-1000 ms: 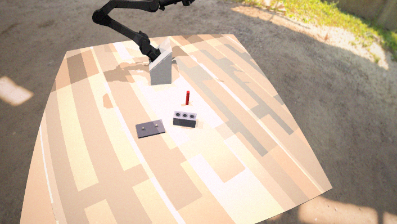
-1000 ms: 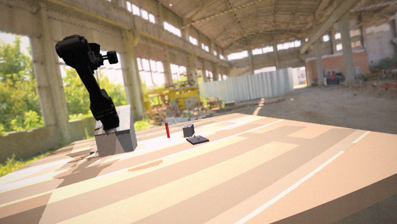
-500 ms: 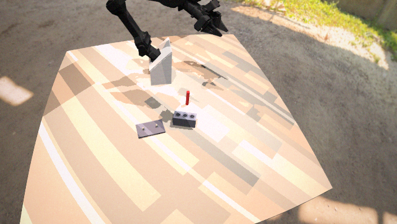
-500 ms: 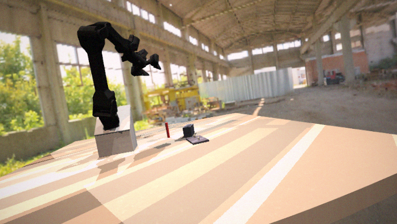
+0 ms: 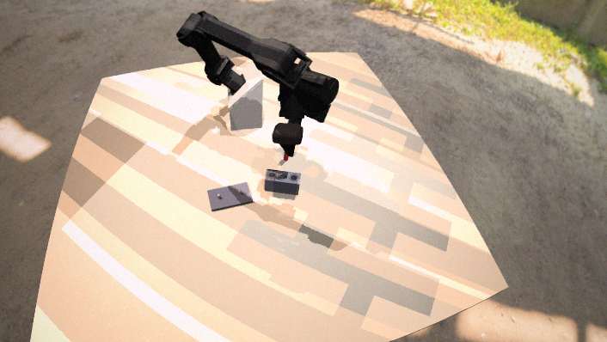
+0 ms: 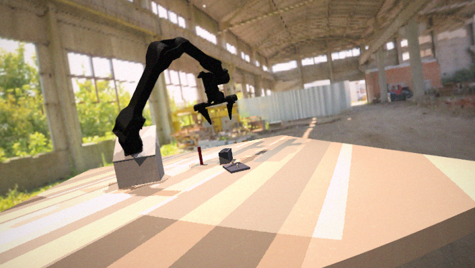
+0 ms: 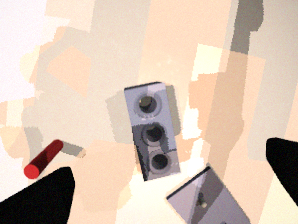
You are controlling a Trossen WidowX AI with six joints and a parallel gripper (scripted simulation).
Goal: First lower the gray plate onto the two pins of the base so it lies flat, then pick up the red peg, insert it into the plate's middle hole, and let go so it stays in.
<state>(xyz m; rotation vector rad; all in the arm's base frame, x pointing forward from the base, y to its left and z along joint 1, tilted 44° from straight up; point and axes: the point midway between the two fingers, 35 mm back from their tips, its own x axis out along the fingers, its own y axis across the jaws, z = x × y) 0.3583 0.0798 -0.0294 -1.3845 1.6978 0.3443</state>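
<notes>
Now: the gray plate 130 mm below my gripper tip, 20 mm to the right of it and 10 mm behind it. The rest, counted from my gripper tip: red peg 130 mm below, 110 mm behind, 20 mm to the left; then base 170 mm to the right, 160 mm below, 10 mm behind.
</notes>
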